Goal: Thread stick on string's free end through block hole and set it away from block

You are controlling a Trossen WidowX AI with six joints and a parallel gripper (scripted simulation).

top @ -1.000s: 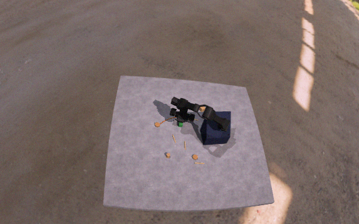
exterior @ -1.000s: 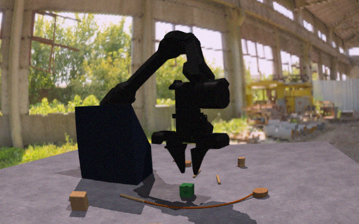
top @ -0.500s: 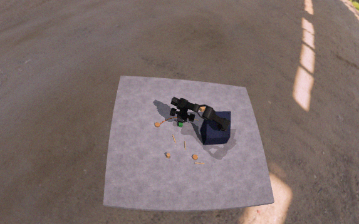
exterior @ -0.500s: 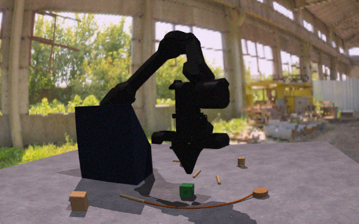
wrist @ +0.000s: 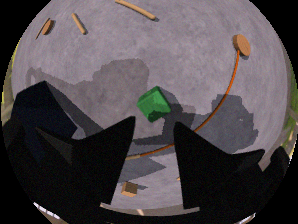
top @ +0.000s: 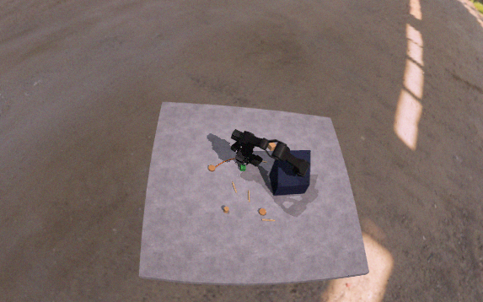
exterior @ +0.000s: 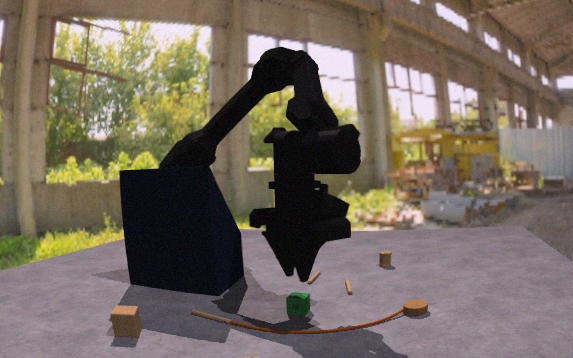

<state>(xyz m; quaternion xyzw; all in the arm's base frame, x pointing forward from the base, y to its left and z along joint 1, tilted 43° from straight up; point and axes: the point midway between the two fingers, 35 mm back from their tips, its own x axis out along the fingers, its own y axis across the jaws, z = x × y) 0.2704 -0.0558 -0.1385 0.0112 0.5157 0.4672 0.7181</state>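
The green block lies 40 mm below my gripper tip. From my gripper tip the other things lie so: round wooden button 190 mm ahead, 50 mm below, 10 mm to the right; short wooden cylinder 280 mm to the left, 150 mm ahead, 40 mm below; wooden block 220 mm behind, 150 mm to the right, 40 mm below.
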